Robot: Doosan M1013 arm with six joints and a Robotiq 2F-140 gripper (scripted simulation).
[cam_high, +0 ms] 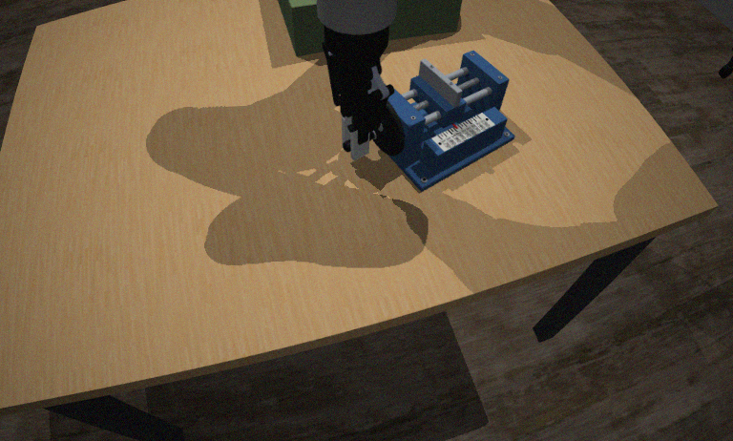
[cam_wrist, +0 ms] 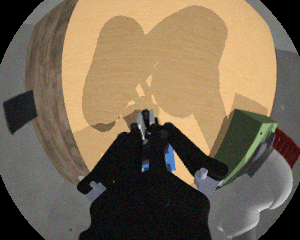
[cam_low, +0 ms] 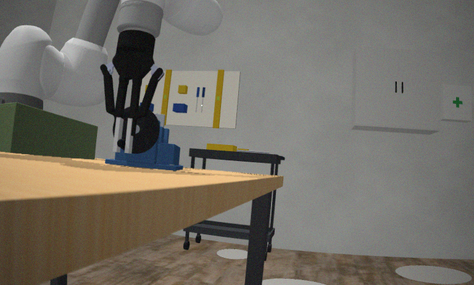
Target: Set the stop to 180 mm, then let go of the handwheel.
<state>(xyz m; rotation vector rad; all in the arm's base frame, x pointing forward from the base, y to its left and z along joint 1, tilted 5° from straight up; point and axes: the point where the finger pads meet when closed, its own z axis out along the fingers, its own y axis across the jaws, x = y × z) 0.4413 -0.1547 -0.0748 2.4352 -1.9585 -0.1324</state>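
The handwheel is 20 mm to the left of my hand and 10 mm below it. Round my hand: stop plate: 140 mm to the left, 30 mm above.
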